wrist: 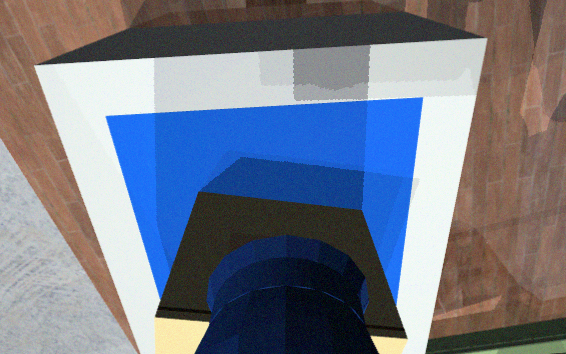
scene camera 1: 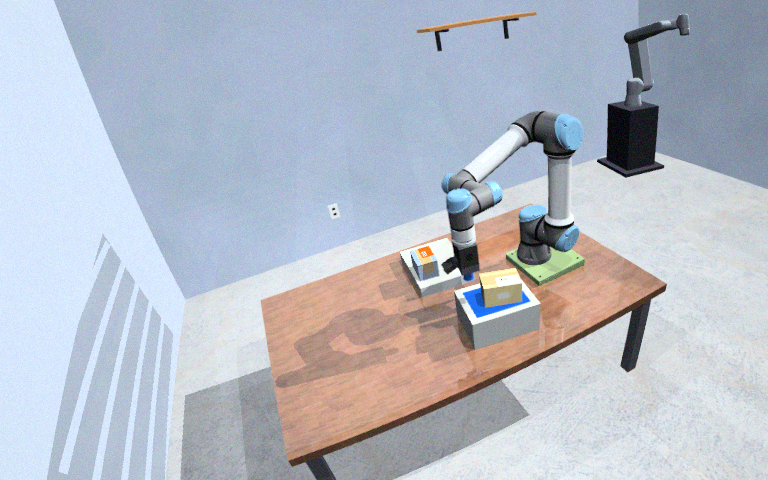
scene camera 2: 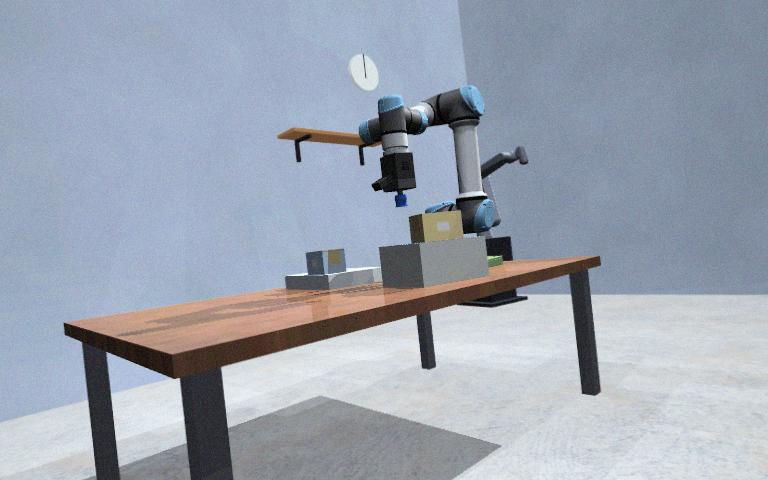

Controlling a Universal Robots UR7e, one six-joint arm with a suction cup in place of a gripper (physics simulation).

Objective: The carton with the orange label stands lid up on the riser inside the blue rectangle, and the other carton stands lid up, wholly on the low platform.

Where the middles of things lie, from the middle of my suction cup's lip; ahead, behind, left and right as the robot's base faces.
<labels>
Now: the grey riser (scene camera 2: 425,264) 18 cm below my suction cup, 9 cm behind it and 1 cm to the left of it. Round my suction cup: low white platform (scene camera 1: 442,249) (43 cm to the right, 22 cm below, 3 cm ahead).
</labels>
